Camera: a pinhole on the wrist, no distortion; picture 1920 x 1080 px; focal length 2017.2 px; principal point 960.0 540.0 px. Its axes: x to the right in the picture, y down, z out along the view. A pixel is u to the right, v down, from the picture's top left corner.
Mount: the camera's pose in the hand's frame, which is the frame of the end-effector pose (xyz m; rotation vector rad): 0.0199 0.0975 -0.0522 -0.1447 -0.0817 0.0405
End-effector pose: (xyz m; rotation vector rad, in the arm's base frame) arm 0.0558 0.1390 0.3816 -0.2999 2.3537 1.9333
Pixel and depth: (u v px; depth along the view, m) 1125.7 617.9 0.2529
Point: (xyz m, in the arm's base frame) -0.0039 0.3567 0.4772
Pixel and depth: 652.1 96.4 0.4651
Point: 0.1028 0.5651 0.3715
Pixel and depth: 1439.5 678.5 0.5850
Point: -0.1278 0.6881 0.4739
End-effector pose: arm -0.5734 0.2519 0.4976 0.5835 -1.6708 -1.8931
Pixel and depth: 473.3 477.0 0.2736
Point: -0.6444 0.4475 0.6482
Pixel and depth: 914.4 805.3 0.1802
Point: -0.6349 0.3318 0.6591
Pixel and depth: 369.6 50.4 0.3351
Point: -0.6696 0.5273 0.5924
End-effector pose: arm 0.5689 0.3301 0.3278 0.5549 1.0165 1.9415
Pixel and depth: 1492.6 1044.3 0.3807
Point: 0.6222 0.4654 0.7143
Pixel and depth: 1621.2 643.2 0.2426
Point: 0.5880 0.4356 0.5584
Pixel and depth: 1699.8 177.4 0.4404
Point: 0.7282 0.6060 0.6328
